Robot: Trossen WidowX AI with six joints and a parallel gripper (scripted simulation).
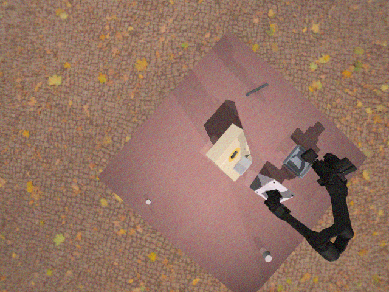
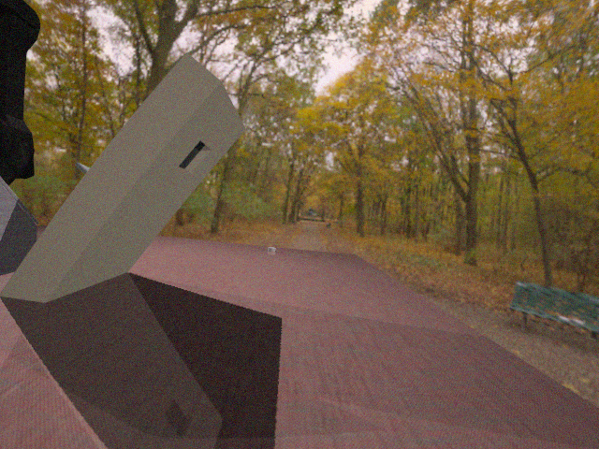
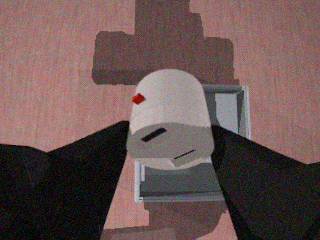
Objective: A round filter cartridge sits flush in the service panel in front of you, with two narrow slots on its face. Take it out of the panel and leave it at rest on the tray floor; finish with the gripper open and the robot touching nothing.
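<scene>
Right now the white round filter cartridge is right at my gripper tip. The rest, counted from my gripper tip: small white peg: 89 cm to the left, 42 cm ahead, 15 cm below; grey tray: 15 cm below, 4 cm behind; service panel: 33 cm to the left, 30 cm ahead, 1 cm above.
</scene>
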